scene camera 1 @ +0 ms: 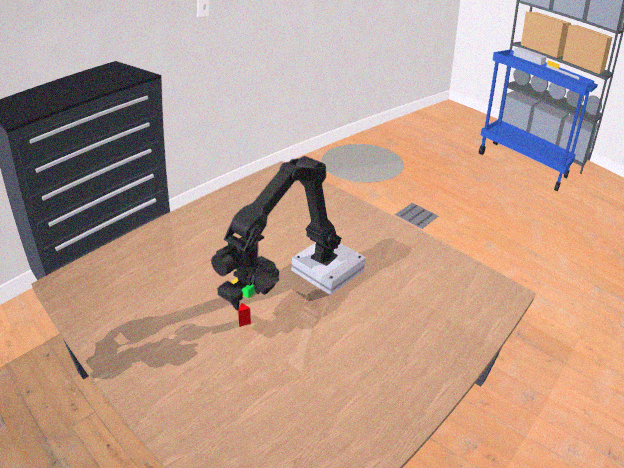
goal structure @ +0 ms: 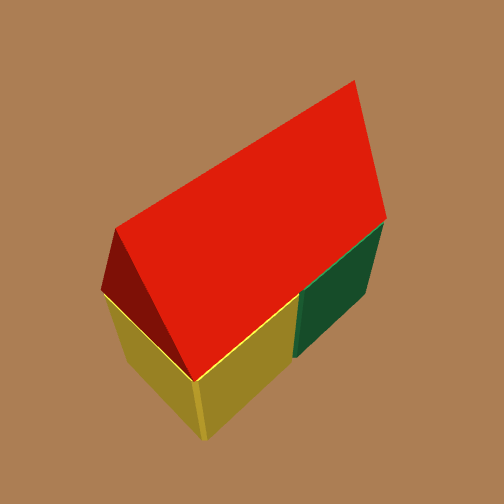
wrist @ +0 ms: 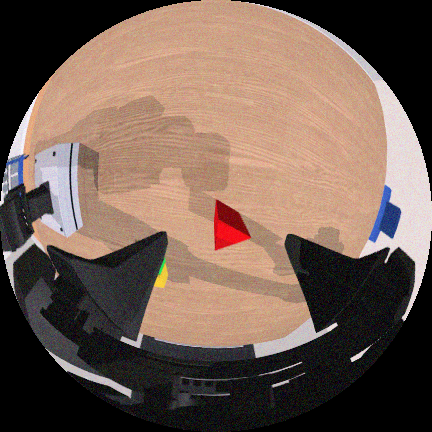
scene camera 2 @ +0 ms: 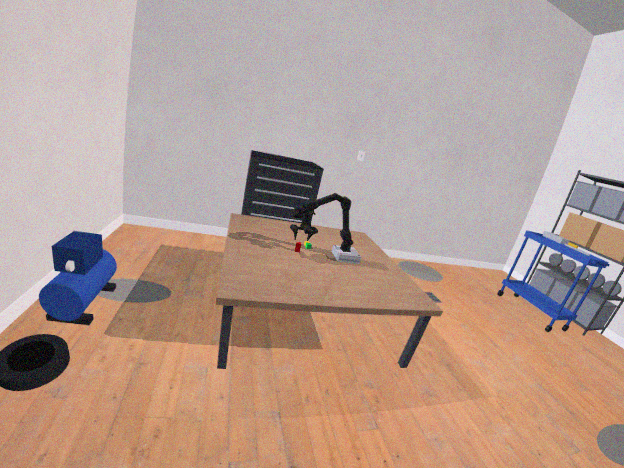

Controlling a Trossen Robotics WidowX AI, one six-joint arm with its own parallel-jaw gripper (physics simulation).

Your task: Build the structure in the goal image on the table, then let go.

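Seen in the pictures: gripper, between the fingertips: (scene camera 1: 247, 301) (wrist: 228, 239) (scene camera 2: 301, 240); arm's base, origin of its link: (scene camera 1: 324, 256) (wrist: 45, 197) (scene camera 2: 345, 249).
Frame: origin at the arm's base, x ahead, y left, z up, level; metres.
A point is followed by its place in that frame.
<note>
A red three-sided block (scene camera 1: 244, 315) {x 0.356, y -0.031, z -0.014 m} (scene camera 2: 297, 246) {x 0.361, y -0.033, z -0.014 m} (wrist: 227, 230) {x 0.350, y -0.033, z 0.010 m} stands upright on the table, its triangular end facing up. A green block (scene camera 1: 248, 291) {x 0.257, y -0.101, z -0.029 m} (scene camera 2: 307, 245) {x 0.258, y -0.103, z -0.031 m} (wrist: 162, 266) {x 0.262, y -0.128, z -0.036 m} and a yellow block (scene camera 1: 234, 280) {x 0.252, y -0.163, z -0.022 m} (wrist: 161, 278) {x 0.260, y -0.145, z -0.025 m} lie close together beside it, towards the cabinet. In the wrist view the left finger hides most of both; whether they touch cannot be told there. My gripper (scene camera 1: 250, 298) {x 0.347, y -0.025, z 0.038 m} (scene camera 2: 301, 238) {x 0.347, y -0.025, z 0.038 m} (wrist: 228, 239) {x 0.347, y -0.025, z 0.038 m} is wide open and empty, pointing down above the table. In the wrist view the red block shows between the fingertips, below them.
The arm's white base (scene camera 1: 322, 272) {x 0.067, y 0.039, z -0.001 m} (scene camera 2: 346, 254) {x 0.024, y 0.073, z -0.004 m} (wrist: 60, 190) {x 0.076, y 0.007, z -0.009 m} stands on the wooden table (scene camera 1: 352, 392) {x 0.378, y 0.355, z -0.056 m} (scene camera 2: 302, 282) {x 0.446, y 0.378, z -0.056 m}, near the green block. A black drawer cabinet (scene camera 1: 100, 166) (scene camera 2: 282, 186) stands beyond the table. A blue cart (scene camera 1: 529, 146) is on the floor.
</note>
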